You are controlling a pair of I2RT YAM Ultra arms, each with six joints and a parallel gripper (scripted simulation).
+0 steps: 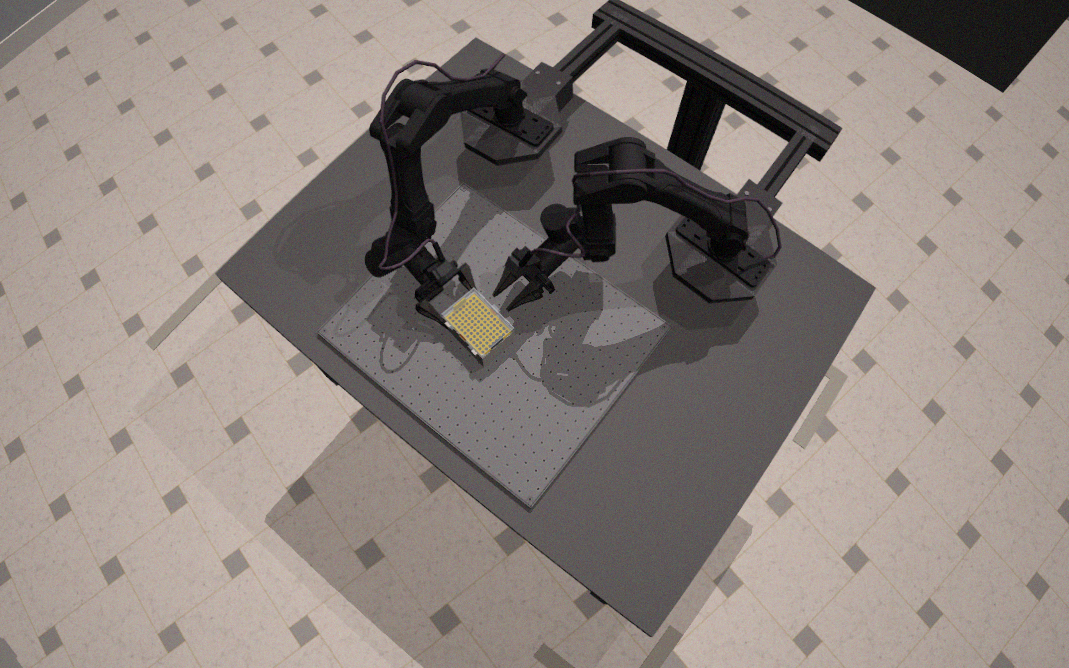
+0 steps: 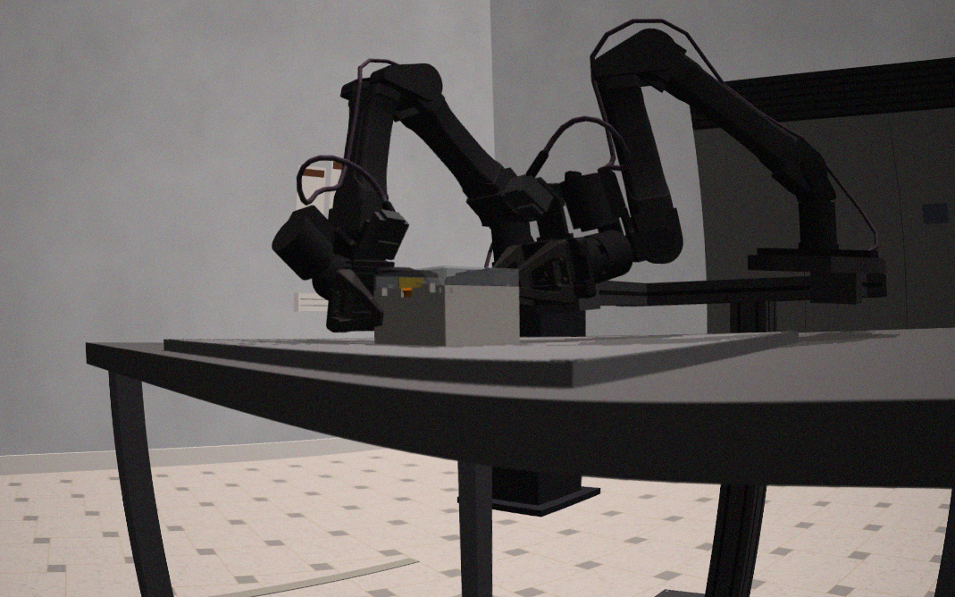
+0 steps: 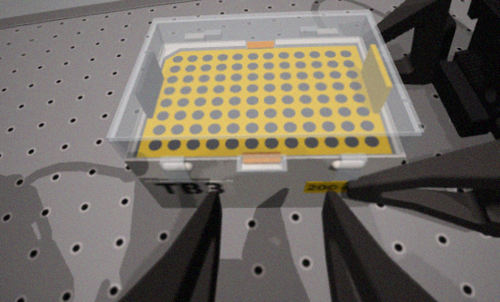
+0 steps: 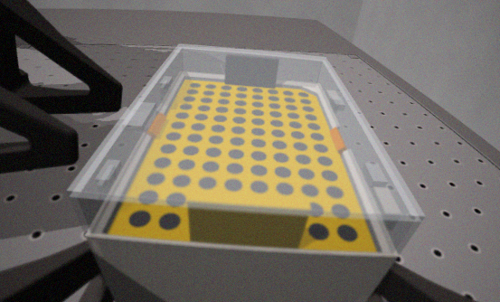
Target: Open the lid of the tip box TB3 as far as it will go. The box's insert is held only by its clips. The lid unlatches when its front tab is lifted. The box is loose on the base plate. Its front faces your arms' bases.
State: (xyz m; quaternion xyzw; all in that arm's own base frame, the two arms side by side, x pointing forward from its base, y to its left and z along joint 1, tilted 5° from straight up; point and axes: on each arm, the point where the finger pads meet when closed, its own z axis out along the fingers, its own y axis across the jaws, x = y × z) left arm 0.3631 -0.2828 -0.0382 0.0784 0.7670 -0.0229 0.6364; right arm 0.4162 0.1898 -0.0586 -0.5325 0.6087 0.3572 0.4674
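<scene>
Right now my left hand is 7 cm short of the yellow insert and 1 cm to the left of it.
The yellow insert lies 5 cm to the left of my right hand, 3 cm above it and 1 cm ahead of it.
</scene>
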